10 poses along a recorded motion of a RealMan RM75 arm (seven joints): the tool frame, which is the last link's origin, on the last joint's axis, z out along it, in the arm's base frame.
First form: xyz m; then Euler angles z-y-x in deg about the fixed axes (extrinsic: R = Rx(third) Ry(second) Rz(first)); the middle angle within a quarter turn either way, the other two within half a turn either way.
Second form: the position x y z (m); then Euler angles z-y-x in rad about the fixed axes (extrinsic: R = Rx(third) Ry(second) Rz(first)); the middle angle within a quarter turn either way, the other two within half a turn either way. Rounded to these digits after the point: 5 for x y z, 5 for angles.
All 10 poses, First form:
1: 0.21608 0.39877 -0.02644 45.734 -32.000 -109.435
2: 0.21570 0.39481 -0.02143 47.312 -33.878 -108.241
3: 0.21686 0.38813 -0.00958 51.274 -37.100 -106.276
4: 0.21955 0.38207 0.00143 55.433 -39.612 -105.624
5: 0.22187 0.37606 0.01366 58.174 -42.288 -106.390
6: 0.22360 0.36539 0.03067 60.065 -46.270 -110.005
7: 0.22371 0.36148 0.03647 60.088 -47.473 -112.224
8: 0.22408 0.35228 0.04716 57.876 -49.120 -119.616
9: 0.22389 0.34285 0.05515 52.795 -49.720 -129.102
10: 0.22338 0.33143 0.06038 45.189 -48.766 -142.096
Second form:
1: 0.21608 0.39877 -0.02644 0.79821 -0.55851 -1.91000
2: 0.21570 0.39481 -0.02143 0.82575 -0.59128 -1.88916
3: 0.21686 0.38813 -0.00958 0.89490 -0.64752 -1.85487
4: 0.21955 0.38207 0.00143 0.96749 -0.69136 -1.84349
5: 0.22187 0.37606 0.01366 1.01533 -0.73806 -1.85686
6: 0.22360 0.36539 0.03067 1.04833 -0.80756 -1.91995
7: 0.22371 0.36148 0.03647 1.04873 -0.82856 -1.95868
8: 0.22408 0.35228 0.04716 1.01013 -0.85731 -2.08769
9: 0.22389 0.34285 0.05515 0.92145 -0.86778 -2.25325
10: 0.22338 0.33143 0.06038 0.78870 -0.85113 -2.48004
